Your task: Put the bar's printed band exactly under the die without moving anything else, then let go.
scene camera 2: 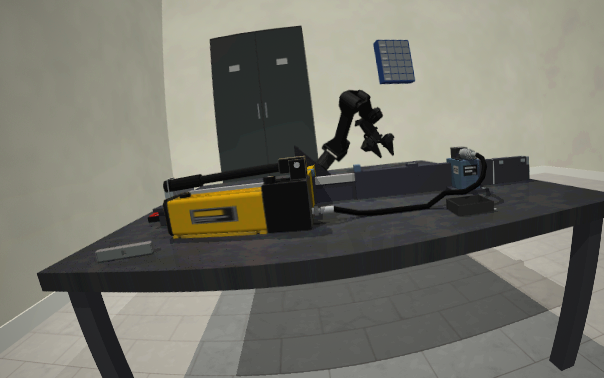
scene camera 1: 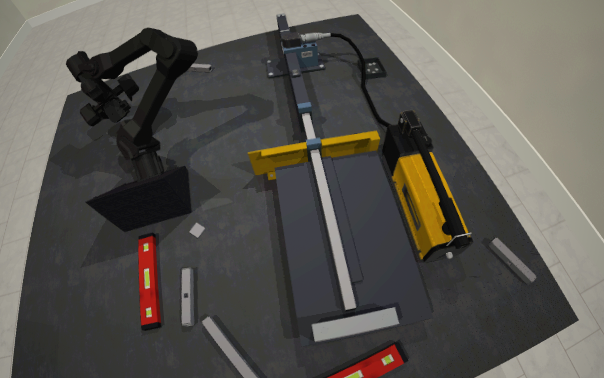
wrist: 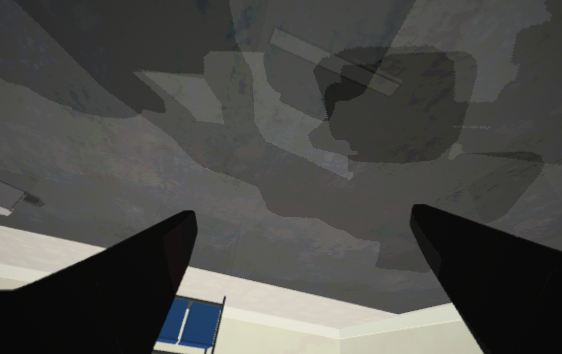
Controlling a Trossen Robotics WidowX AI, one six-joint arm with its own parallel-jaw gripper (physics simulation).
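Places are measured from the arm's base along level axes (x right, y down, z ahead), in metres.
Where they show: gripper, fingertip midpoint: (scene camera 2: 387, 156) (wrist: 302, 217); arm's base, link origin: (scene camera 2: 320, 166) (scene camera 1: 151, 177).
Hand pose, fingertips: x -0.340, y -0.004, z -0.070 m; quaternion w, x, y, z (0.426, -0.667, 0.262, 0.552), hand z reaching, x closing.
Observation:
Each offset is from my fingertips to the top centre of the thing. "spot": to the spot under its first point.
A long pale bar (scene camera 1: 332, 230) (scene camera 2: 335, 178) lies along the dark bench plate, passes through the yellow fence and runs into the dark rail @(spot: dy -0.009, dx +0.269, dz +0.528 m) (scene camera 1: 300, 92). I cannot make out its printed band. The blue punch block @(spot: dy +0.009, dx +0.083, dz +0.638 m) (scene camera 1: 307, 54) (scene camera 2: 464, 172) stands beside the rail's far part with a dark head @(spot: dy -0.049, dx +0.063, dz +0.595 m) (scene camera 1: 291, 40) on top. The die itself is too small to tell. My gripper (scene camera 1: 109, 101) (scene camera 2: 386, 155) (wrist: 302, 217) is open and empty, high above the table on the arm's side, well apart from the bar and the block.
The yellow fence @(spot: dy +0.006, dx +0.439, dz +0.387 m) (scene camera 1: 277, 156) crosses the plate. A yellow pump @(spot: dy -0.016, dx +0.702, dz +0.604 m) (scene camera 1: 417, 200) (scene camera 2: 182, 217) connects by a black hose (scene camera 1: 363, 75) (scene camera 2: 385, 211). Red levels @(dy +0.051, dx +0.577, dz -0.011 m) (scene camera 1: 149, 295) @(spot: dy +0.051, dx +0.943, dz +0.380 m) (scene camera 1: 380, 362), short pale bars @(dy +0.047, dx +0.655, dz +0.072 m) (scene camera 1: 187, 310) @(dy +0.047, dx +0.914, dz +0.756 m) (scene camera 1: 512, 260) (wrist: 310, 48) and a small tray @(dy +0.045, dx +0.186, dz +0.824 m) (scene camera 1: 382, 74) (scene camera 2: 470, 206) lie around.

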